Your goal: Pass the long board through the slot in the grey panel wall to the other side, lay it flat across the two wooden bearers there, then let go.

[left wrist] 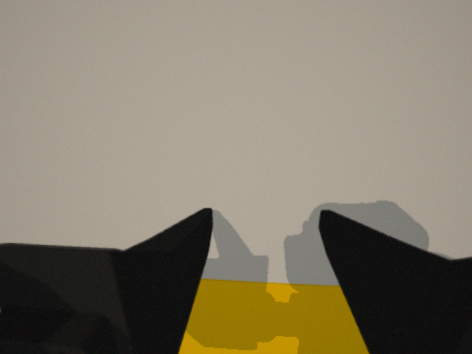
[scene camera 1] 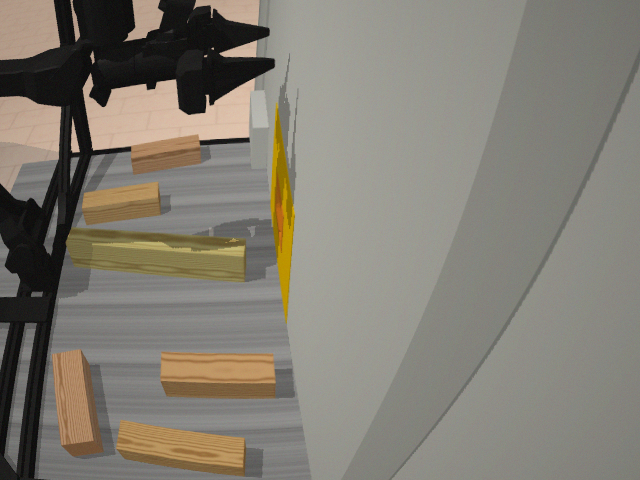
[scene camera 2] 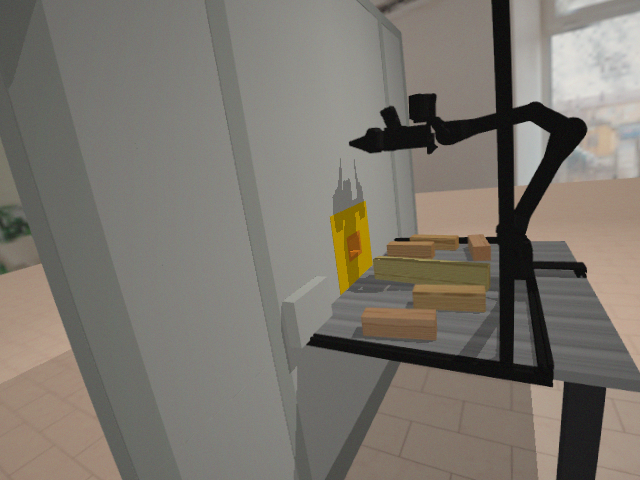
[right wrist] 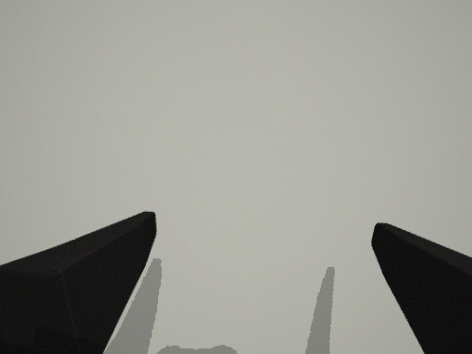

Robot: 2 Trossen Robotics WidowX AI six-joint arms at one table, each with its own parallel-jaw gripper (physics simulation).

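Places are measured from the left arm's base along level axes (x down, y right, z back), in centimetres.
Pixels of known places: left gripper, fingertip midpoint: [left wrist: 265, 217]; right gripper, fingertip midpoint: [scene camera 1: 272, 46] [scene camera 2: 355, 143] [right wrist: 264, 228]; right arm's base, origin of the base link: [scene camera 1: 38, 277] [scene camera 2: 518, 275].
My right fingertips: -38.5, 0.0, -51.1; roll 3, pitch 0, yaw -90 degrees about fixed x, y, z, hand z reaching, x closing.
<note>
For each thing: its top centre in the pictures, then the offset to it from my right fingertips, as dx, dy, dz. "pt": a spot on its surface instead.
- long olive-yellow board, middle of its top: [scene camera 1: 149, 240] [scene camera 2: 426, 261] +34.2, +3.1, -18.2
- slot, surface spot: [scene camera 1: 279, 212] pt +32.1, +5.8, +3.1
- yellow square, surface spot: [left wrist: 265, 320] pt +21.0, +7.8, +7.9
- block, middle of its top: [scene camera 1: 119, 194] [scene camera 2: 448, 288] +36.0, +16.8, -25.7
The long olive-yellow board [scene camera 1: 165, 259] [scene camera 2: 431, 271] lies on the table, its near end a little short of the grey panel wall [scene camera 1: 387, 155] [scene camera 2: 299, 113] [left wrist: 250, 100] [right wrist: 250, 125]. The slot [scene camera 1: 279, 212] [scene camera 2: 354, 245] shows orange inside a yellow square [left wrist: 265, 320] on the wall. My right gripper [scene camera 1: 271, 47] [scene camera 2: 351, 143] [right wrist: 264, 228] is open and empty, high above the board's level and facing the wall. My left gripper [left wrist: 265, 217] is partly open and empty, facing the wall above a yellow area. Which wooden blocks are the bearers I cannot tell.
Shorter wooden blocks lie on both sides of the board, among them one block [scene camera 1: 123, 203] [scene camera 2: 448, 298], another [scene camera 1: 166, 153] [scene camera 2: 399, 323] and a third [scene camera 1: 218, 374] [scene camera 2: 410, 249]. A pale grey block [scene camera 1: 260, 129] [scene camera 2: 309, 311] stands against the wall. A black frame post [scene camera 2: 505, 180] rises beside the right arm.
</note>
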